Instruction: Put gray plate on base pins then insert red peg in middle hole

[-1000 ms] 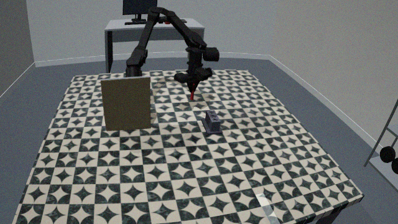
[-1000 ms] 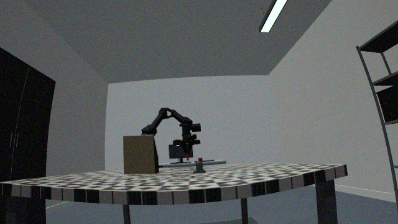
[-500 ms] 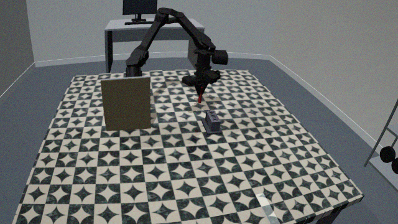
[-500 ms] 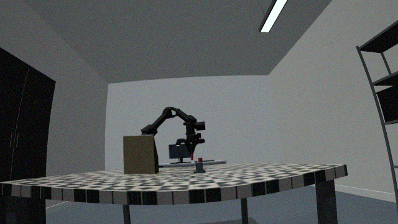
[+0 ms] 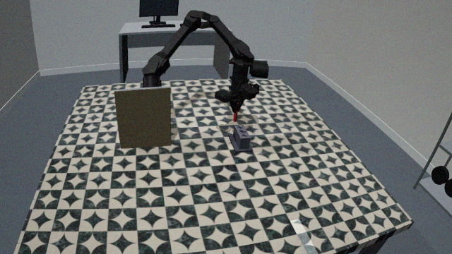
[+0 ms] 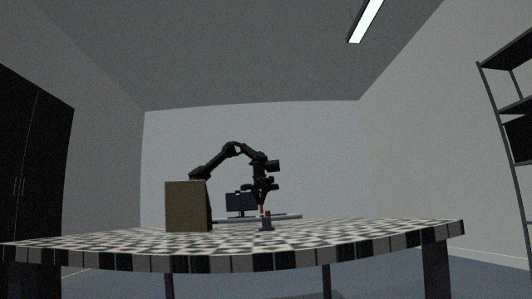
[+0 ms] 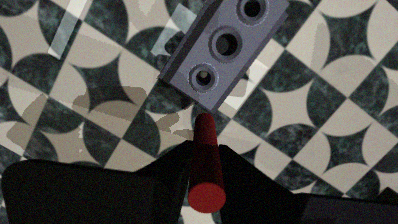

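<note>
My gripper tip is now 7 cm above the gray plate, 6 cm to the left of it and 1 cm short of it. The rest, counted from my gripper tip: dark base (11 cm below, 6 cm to the right, 1 cm ahead); red peg (right at my gripper tip).
</note>
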